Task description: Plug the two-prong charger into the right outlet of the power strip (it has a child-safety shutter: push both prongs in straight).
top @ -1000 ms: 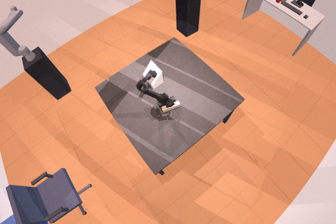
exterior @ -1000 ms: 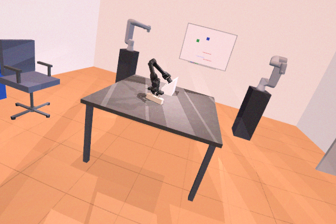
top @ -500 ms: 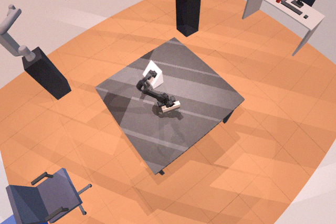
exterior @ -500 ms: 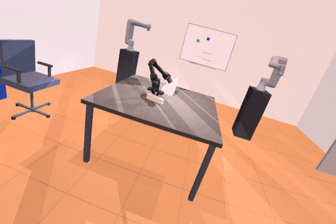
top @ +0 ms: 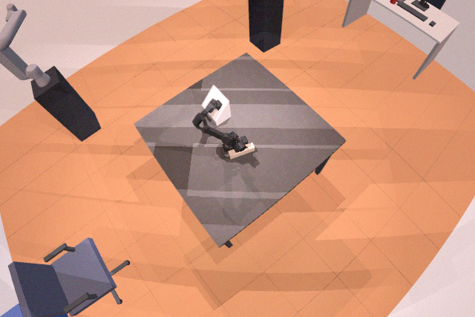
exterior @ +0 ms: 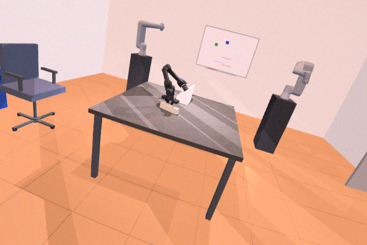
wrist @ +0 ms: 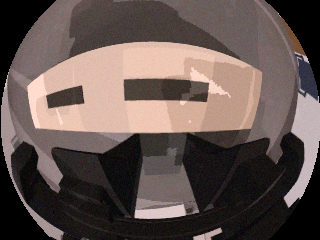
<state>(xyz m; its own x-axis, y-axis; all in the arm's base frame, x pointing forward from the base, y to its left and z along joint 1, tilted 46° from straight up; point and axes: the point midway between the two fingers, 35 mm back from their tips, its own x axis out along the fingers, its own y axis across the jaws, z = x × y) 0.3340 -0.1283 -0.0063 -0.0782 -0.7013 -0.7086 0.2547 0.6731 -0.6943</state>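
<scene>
The two-prong charger lies 2 cm ahead of my gripper tip and 1 cm above it.
</scene>
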